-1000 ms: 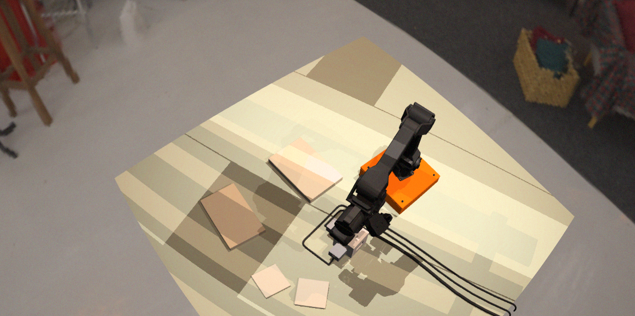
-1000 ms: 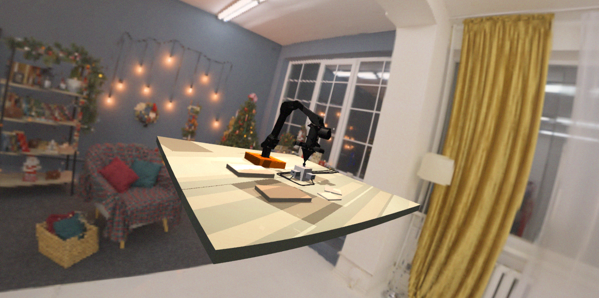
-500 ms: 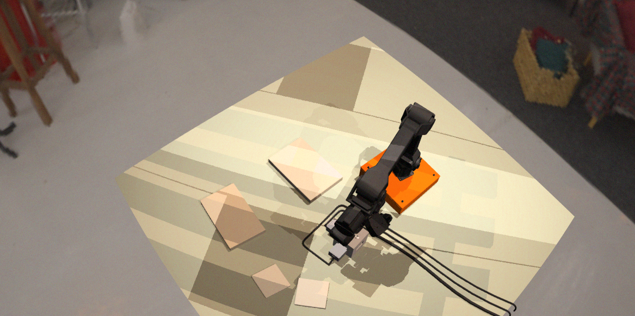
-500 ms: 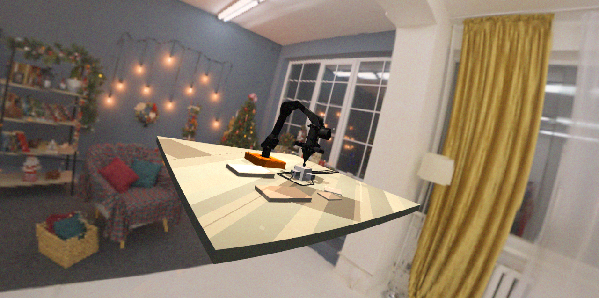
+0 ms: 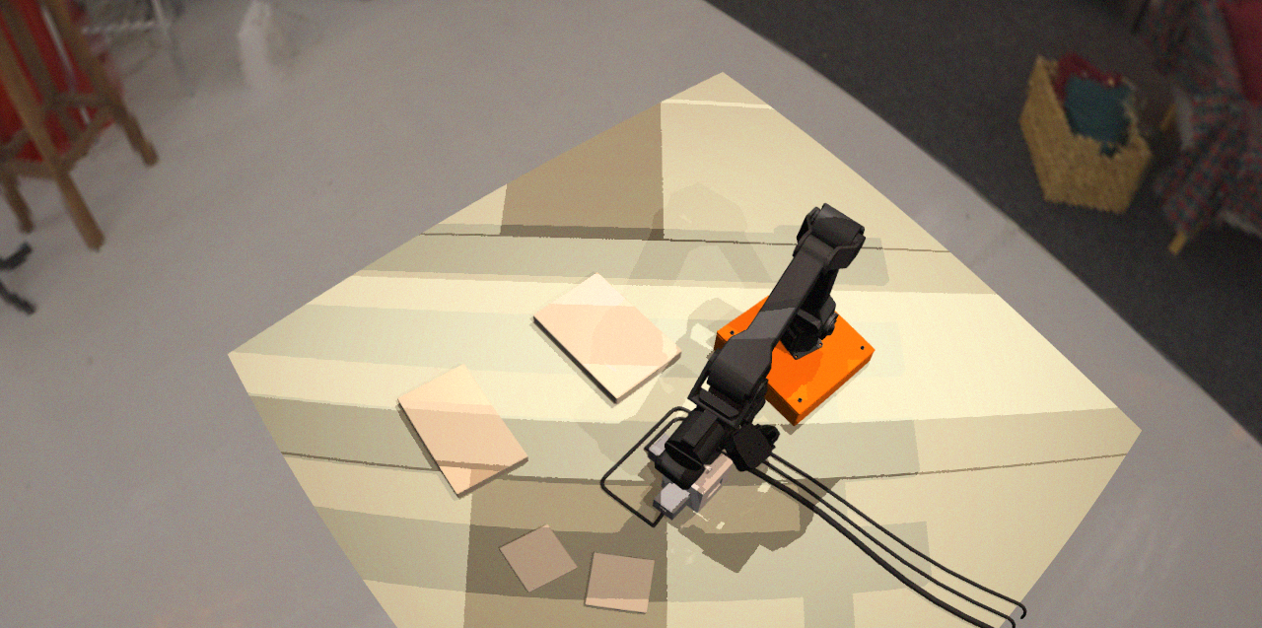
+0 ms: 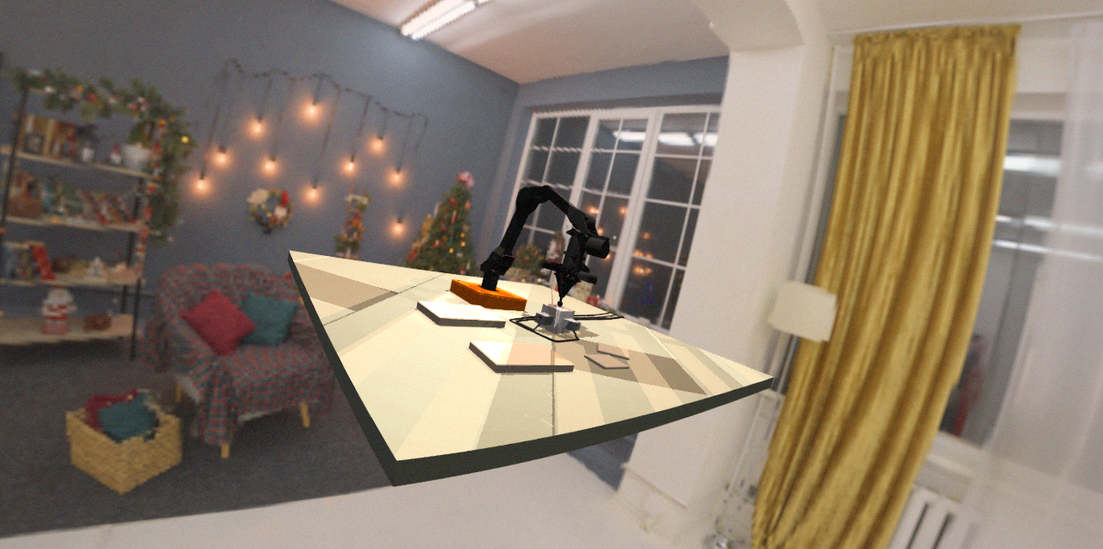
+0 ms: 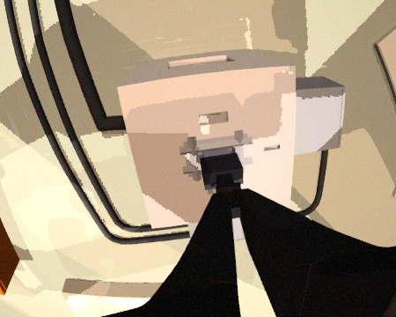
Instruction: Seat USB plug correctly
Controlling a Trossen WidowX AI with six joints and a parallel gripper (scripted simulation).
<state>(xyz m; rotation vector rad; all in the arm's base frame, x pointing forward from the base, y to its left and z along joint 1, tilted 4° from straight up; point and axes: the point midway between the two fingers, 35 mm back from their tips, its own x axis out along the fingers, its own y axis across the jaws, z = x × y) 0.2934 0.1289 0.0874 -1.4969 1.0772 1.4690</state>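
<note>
The dark USB plug lies 20 mm below my gripper tip.
</note>
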